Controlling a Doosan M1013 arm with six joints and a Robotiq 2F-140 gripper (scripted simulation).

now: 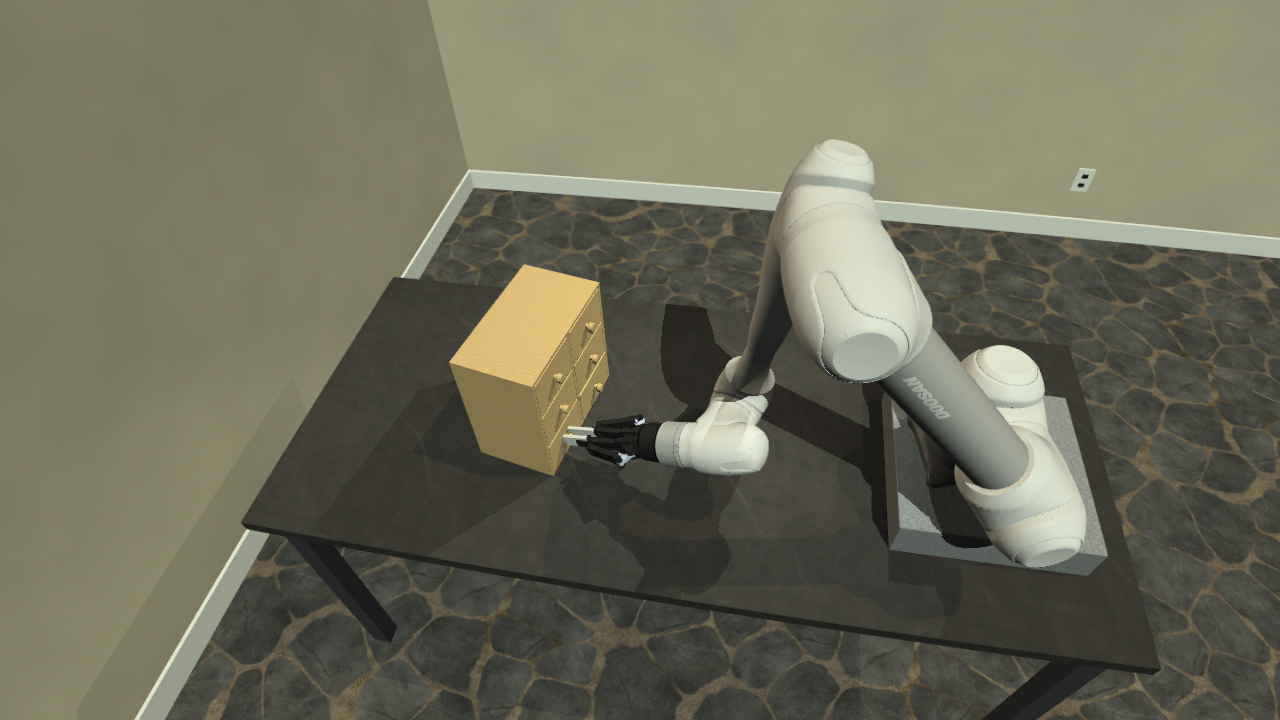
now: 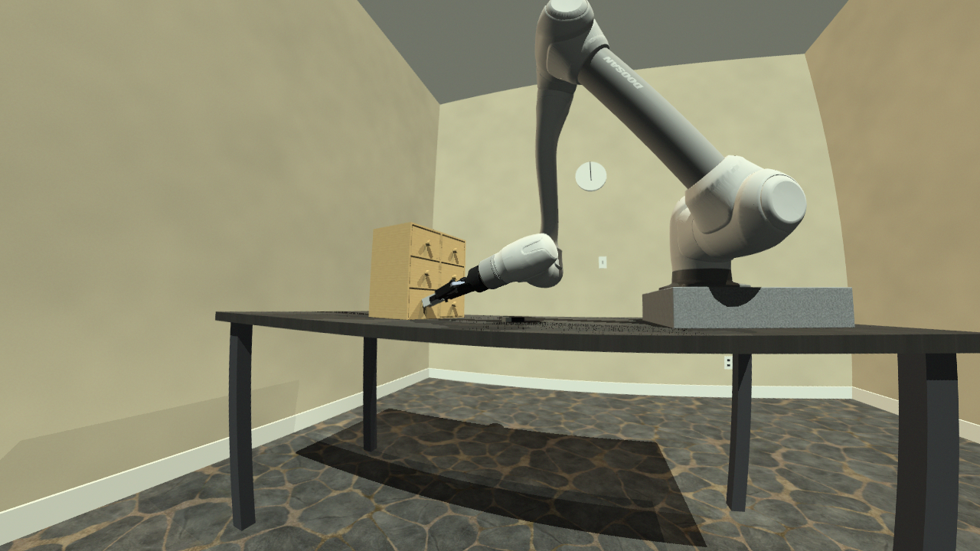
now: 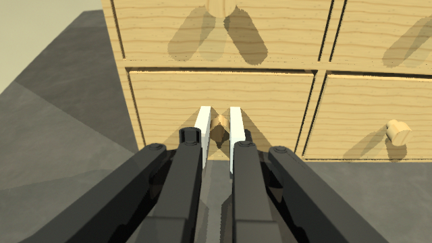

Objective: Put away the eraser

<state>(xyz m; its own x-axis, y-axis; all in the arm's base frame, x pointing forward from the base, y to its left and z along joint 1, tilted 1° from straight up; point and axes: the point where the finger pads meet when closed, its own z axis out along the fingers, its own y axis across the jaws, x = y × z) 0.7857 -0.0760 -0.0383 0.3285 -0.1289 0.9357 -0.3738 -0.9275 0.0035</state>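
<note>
My hand is 8 cm short of the blue eraser, 5 cm to the left of it and 5 cm above it.
</note>
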